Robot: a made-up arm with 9 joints. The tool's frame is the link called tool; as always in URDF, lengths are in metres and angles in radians. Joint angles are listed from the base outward.
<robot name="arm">
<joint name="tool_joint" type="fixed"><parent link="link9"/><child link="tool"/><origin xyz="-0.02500 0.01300 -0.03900" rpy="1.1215 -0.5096 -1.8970"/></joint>
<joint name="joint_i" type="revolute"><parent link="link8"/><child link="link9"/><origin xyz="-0.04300 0.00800 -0.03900" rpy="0.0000 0.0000 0.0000"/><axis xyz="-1 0 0"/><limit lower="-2.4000" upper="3.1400"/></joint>
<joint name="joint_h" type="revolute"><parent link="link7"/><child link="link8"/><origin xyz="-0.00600 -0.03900 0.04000" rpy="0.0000 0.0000 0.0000"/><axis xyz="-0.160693 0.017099 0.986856"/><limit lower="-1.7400" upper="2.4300"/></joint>
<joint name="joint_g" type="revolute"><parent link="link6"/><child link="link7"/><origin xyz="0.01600 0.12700 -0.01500" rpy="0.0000 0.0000 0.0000"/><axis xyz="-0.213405 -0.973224 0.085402"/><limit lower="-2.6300" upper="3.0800"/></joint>
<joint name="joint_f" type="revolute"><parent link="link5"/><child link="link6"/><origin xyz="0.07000 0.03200 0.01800" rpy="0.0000 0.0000 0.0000"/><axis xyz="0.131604 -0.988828 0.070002"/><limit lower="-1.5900" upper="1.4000"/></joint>
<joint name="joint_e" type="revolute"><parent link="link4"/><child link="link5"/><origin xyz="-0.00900 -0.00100 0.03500" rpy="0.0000 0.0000 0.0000"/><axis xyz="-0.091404 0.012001 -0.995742"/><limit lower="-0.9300" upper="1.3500"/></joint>
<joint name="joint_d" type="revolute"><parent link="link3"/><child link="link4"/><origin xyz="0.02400 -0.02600 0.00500" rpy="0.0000 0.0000 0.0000"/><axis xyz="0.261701 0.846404 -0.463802"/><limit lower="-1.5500" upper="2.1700"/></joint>
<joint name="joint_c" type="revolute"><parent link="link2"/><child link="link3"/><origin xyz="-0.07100 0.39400 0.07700" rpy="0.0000 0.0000 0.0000"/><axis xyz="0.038 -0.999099 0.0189"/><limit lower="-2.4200" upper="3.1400"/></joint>
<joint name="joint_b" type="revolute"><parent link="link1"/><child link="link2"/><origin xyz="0.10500 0.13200 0.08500" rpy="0.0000 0.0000 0.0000"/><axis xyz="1 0 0"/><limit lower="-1.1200" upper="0.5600"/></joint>
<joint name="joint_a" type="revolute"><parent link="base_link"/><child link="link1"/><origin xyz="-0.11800 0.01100 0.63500" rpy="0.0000 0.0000 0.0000"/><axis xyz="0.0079 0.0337 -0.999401"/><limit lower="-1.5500" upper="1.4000"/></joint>
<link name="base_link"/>
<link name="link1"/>
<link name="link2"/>
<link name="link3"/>
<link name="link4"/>
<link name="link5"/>
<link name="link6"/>
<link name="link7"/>
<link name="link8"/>
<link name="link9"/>
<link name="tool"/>
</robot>
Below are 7 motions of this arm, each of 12 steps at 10 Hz.
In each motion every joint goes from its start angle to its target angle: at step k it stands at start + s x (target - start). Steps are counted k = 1, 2, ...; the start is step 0. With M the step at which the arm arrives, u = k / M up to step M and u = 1 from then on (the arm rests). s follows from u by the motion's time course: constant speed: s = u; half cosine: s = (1 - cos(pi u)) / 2; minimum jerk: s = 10 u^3 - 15 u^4 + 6 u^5.
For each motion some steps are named. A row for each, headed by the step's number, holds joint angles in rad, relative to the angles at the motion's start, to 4 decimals.
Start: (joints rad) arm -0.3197 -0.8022 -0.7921 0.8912 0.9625 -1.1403 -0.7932 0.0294 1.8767
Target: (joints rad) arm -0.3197 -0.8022 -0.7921 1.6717 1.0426 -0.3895 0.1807 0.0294 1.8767
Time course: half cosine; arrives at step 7
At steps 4, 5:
4: 0.0000 0.0000 0.0000 0.4771 0.0490 0.4589 0.5953 0.0000 0.0000
5: 0.0000 0.0000 0.0000 0.6336 0.0650 0.6095 0.7906 0.0000 0.0000

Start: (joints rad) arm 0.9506 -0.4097 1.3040 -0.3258 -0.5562 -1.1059 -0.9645 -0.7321 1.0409
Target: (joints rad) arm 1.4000 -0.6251 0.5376 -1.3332 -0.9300 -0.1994 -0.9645 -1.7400 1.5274
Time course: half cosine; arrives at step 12
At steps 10, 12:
10: 0.4193 -0.2010 -0.7151 -0.9399 -0.3488 0.8458 0.0000 -0.9404 0.4539
12: 0.4494 -0.2154 -0.7664 -1.0074 -0.3738 0.9065 0.0000 -1.0079 0.4865

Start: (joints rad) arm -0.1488 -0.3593 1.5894 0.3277 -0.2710 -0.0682 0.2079 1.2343 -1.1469
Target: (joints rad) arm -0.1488 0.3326 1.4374 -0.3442 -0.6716 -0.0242 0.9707 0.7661 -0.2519
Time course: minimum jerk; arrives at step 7
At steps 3, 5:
3: 0.0000 0.2545 -0.0559 -0.2472 -0.1474 0.0162 0.2806 -0.1722 0.3293
5: 0.0000 0.5918 -0.1300 -0.5747 -0.3426 0.0376 0.6524 -0.4005 0.7655

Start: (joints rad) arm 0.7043 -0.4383 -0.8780 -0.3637 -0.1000 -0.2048 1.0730 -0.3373 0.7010
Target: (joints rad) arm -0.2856 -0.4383 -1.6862 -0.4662 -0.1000 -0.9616 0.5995 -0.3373 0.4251
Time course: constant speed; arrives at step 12
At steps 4, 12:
4: -0.3300 0.0000 -0.2694 -0.0342 0.0000 -0.2523 -0.1578 0.0000 -0.0920
12: -0.9899 0.0000 -0.8082 -0.1025 0.0000 -0.7568 -0.4735 0.0000 -0.2759

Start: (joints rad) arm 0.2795 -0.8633 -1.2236 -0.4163 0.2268 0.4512 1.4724 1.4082 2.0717
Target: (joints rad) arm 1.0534 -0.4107 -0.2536 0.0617 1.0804 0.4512 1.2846 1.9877 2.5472
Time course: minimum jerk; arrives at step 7
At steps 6, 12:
6: 0.7559 0.4421 0.9474 0.4669 0.8337 0.0000 -0.1834 0.5660 0.4644
12: 0.7739 0.4526 0.9700 0.4780 0.8536 0.0000 -0.1878 0.5795 0.4755

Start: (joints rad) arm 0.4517 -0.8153 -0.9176 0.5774 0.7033 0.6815 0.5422 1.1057 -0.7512
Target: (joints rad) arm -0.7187 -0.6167 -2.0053 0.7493 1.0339 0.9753 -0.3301 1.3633 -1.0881
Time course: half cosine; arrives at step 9
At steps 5, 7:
5: -0.6868 0.1165 -0.6383 0.1009 0.1940 0.1724 -0.5119 0.1512 -0.1977
7: -1.0335 0.1754 -0.9605 0.1518 0.2919 0.2594 -0.7703 0.2275 -0.2975

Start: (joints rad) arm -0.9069 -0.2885 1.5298 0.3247 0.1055 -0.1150 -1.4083 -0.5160 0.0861
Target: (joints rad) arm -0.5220 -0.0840 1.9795 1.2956 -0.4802 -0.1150 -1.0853 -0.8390 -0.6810
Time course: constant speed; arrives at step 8
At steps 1, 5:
1: 0.0481 0.0256 0.0562 0.1214 -0.0732 0.0000 0.0404 -0.0404 -0.0959
5: 0.2406 0.1278 0.2811 0.6068 -0.3661 0.0000 0.2019 -0.2019 -0.4794

